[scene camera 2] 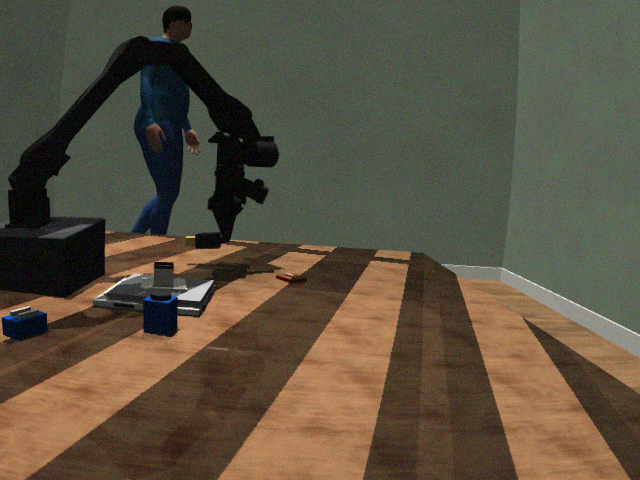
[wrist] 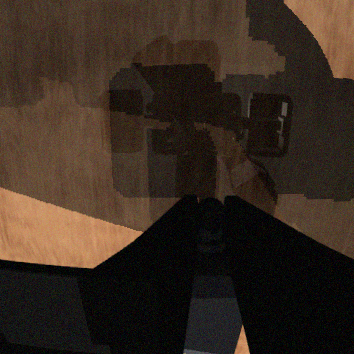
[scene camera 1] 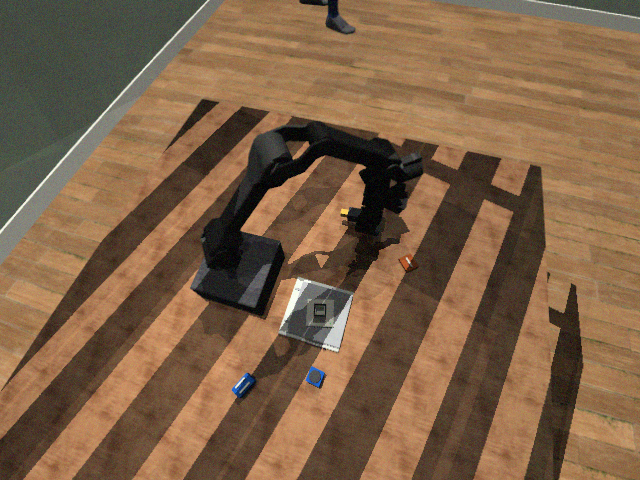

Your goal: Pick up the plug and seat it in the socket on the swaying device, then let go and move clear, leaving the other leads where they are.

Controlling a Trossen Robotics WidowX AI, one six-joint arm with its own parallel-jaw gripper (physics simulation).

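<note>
The plug, a dark block with a yellow end [scene camera 1: 353, 213] [scene camera 2: 207, 240], is in my gripper [scene camera 1: 368, 225] [scene camera 2: 225, 239] [wrist: 212, 201]. The fingers are shut on it; it sticks out sideways, with the yellow end toward the base side. In the wrist view a grey part of the plug [wrist: 212, 310] shows between the dark fingers. The device, a flat white and grey plate [scene camera 1: 336, 339] [scene camera 2: 202, 298], lies right of the arm's base. The socket, a small upright grey block with a dark opening [scene camera 1: 320, 310] [scene camera 2: 163, 273], stands at its middle. The gripper and plug are apart from the device, beyond it.
An orange lead end [scene camera 1: 407, 263] [scene camera 2: 291, 277] lies right of the gripper. A blue lead end with two pale bars [scene camera 1: 243, 385] [scene camera 2: 24, 324] and a blue one with a round dark top [scene camera 1: 315, 377] [scene camera 2: 160, 315] lie on the device's near side. A person [scene camera 2: 164, 103] stands behind.
</note>
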